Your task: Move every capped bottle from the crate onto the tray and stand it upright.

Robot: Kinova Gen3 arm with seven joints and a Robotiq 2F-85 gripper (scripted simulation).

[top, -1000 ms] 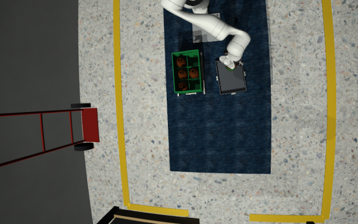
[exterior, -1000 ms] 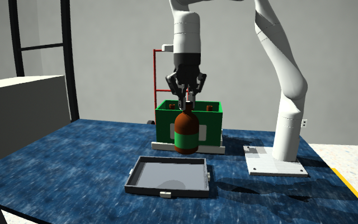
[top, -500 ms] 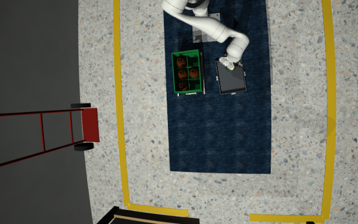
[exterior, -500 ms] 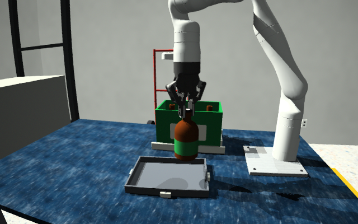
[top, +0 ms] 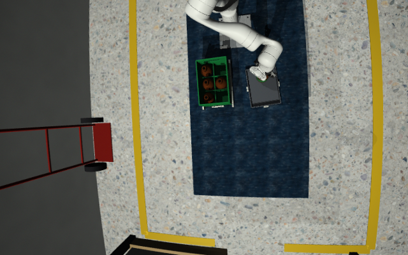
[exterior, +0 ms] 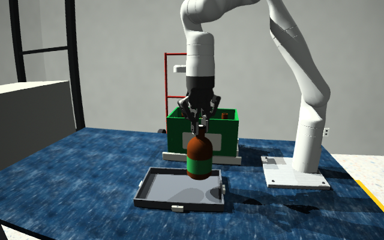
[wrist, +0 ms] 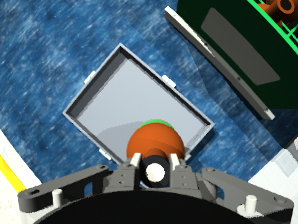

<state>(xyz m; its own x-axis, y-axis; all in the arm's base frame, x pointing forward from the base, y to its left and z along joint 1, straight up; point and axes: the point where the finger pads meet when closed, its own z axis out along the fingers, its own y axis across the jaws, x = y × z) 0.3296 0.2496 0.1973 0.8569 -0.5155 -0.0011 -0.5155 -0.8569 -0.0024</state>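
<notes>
Right now my hand is 70 mm above the bottle. From my hand the other things lie so: grey tray (200 mm below, 50 mm ahead, 20 mm to the left); then green crate (280 mm to the right, 130 mm below, 90 mm ahead).
</notes>
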